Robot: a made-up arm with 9 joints. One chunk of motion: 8 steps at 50 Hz.
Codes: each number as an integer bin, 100 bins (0 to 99) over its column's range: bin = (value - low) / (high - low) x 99, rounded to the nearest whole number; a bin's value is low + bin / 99 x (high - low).
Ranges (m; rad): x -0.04..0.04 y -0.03..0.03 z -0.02..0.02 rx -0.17..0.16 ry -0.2..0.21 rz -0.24..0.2
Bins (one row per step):
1: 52 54 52 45 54 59
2: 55 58 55 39 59 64
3: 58 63 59 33 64 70
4: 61 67 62 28 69 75
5: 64 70 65 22 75 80
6: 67 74 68 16 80 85
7: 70 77 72 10 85 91
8: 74 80 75 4 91 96
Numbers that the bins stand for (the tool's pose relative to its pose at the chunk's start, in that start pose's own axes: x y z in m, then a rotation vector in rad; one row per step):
1: 0.0020 0.0027 0.0010 -0.0200 0.0236 0.0222
2: 0.0044 0.0052 0.0022 -0.0400 0.0443 0.0444
3: 0.0069 0.0082 0.0038 -0.0600 0.0651 0.0711
4: 0.0093 0.0106 0.0051 -0.0767 0.0858 0.0933
5: 0.0117 0.0124 0.0063 -0.0967 0.1106 0.1156
6: 0.0141 0.0148 0.0075 -0.1167 0.1313 0.1378
7: 0.0166 0.0167 0.0091 -0.1367 0.1520 0.1644
8: 0.0198 0.0185 0.0103 -0.1567 0.1769 0.1867

